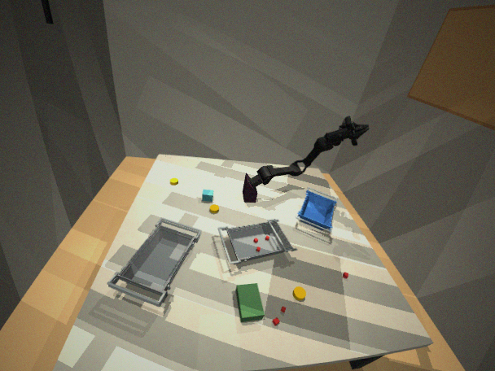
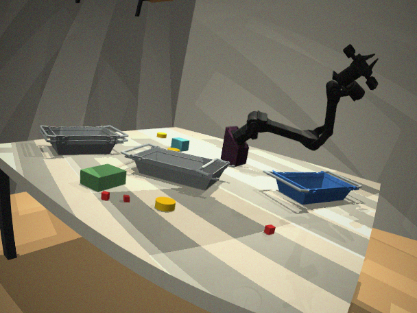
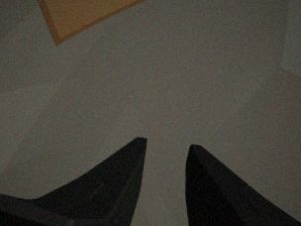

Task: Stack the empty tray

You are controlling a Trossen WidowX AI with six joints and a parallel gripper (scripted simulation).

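Now: gripper tip 50 cm above the blue tray, 14 cm to the left of it and 10 cm short of it. From my gripper tip the other things lie so: cyan cube (79 cm to the right, 52 cm below, 6 cm ahead); green block (65 cm ahead, 55 cm to the right, 53 cm below).
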